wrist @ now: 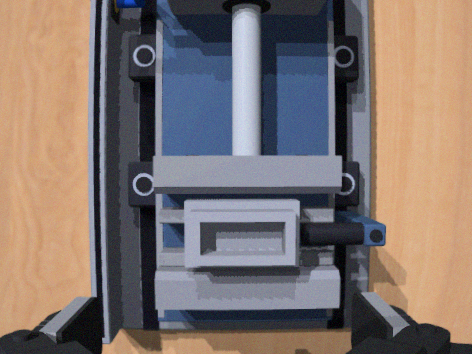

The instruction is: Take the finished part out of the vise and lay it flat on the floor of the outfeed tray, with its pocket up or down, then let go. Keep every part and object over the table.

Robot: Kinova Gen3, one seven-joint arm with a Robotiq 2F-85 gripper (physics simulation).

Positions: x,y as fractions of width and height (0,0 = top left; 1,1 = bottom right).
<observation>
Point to a blue vise bed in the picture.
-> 0.42,0.14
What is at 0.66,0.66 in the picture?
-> A black rod.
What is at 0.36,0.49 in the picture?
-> A sliding jaw.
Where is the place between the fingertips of my gripper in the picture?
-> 0.48,0.92
</observation>
